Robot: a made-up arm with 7 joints.
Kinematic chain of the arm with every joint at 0, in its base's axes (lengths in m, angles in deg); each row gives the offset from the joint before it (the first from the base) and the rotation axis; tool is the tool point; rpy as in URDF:
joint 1: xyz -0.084 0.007 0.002 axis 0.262 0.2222 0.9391
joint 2: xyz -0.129 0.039 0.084 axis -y
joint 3: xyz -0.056 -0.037 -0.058 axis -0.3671 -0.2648 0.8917
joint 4: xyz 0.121 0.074 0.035 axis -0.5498 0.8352 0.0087
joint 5: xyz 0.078 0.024 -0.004 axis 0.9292 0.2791 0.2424
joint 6: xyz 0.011 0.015 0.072 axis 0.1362 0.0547 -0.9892
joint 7: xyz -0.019 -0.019 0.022 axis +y
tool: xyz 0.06 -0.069 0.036 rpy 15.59 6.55 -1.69
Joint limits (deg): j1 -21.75..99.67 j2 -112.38..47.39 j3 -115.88..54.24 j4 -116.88..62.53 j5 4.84..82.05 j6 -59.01..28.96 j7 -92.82..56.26
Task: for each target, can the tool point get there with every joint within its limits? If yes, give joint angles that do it. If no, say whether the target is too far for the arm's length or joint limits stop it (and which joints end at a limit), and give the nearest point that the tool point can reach.
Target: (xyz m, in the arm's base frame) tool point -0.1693 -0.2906 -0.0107
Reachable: yes | joints -1.02 12.22 -72.76 -5.68 43.56 -25.17 -34.59
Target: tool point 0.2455 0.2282 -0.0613
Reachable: no: joint limits stop it (at a limit: joint 1, joint 2, joint 5, joint 6) | nearest point 0.1801 0.1490 -0.0481 | short by 0.104 m
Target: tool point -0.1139 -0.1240 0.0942
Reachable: yes | joints 13.45 0.72 -12.98 -85.53 20.62 22.20 7.70
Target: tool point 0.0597 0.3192 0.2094
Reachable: no: joint limits stop it (at a limit: joint 1, joint 2, joint 5, joint 6) | nearest point 0.0173 0.2824 0.1807 | short by 0.063 m
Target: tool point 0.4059 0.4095 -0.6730
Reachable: no: too far | nearest point 0.1169 0.0770 -0.2550 | short by 0.607 m
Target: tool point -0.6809 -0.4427 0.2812
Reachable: no: too far | nearest point -0.4850 -0.2948 0.2027 | short by 0.258 m
